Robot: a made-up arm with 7 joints.
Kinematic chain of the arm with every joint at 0, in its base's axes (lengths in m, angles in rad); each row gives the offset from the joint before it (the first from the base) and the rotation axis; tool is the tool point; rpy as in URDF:
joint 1: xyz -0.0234 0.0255 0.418 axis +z
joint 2: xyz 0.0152 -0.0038 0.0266 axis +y
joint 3: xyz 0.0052 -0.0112 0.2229 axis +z
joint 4: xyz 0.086 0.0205 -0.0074 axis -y
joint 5: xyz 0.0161 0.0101 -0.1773 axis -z
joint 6: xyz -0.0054 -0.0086 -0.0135 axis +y
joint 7: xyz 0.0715 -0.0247 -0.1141 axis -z
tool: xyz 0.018 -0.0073 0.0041 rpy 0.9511 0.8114 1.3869
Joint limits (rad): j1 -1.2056..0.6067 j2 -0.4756..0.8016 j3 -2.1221..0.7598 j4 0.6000..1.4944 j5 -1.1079..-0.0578 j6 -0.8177..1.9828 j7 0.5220..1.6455
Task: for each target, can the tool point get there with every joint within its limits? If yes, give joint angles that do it. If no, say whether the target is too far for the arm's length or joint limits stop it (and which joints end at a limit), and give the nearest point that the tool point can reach.
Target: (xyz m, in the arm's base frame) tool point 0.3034 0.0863 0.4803
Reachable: yes | joints 0.0706 -0.1556 0.2358 0.6735 -0.7148 0.6881 1.1162
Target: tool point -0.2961 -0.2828 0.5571
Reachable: yes | joints -0.4605 -0.1645 -1.8206 1.0596 -0.1861 0.1711 0.7791
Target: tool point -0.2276 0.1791 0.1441
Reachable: no: joint limits stop it (at a limit: joint 1, joint 2, joint 3, joint 4, joint 7) | nearest point -0.2376 0.0942 0.3336 | short by 0.208 m
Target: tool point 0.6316 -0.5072 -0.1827
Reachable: no: too far | nearest point 0.3272 -0.2597 0.2750 | short by 0.603 m
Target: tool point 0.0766 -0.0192 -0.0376
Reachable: no: joint limits stop it (at a limit: joint 2, joint 4, joint 5, joint 7) | nearest point 0.1351 -0.0453 0.2055 | short by 0.251 m
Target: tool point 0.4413 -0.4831 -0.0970
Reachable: no: too far | nearest point 0.2672 -0.2926 0.2583 | short by 0.439 m
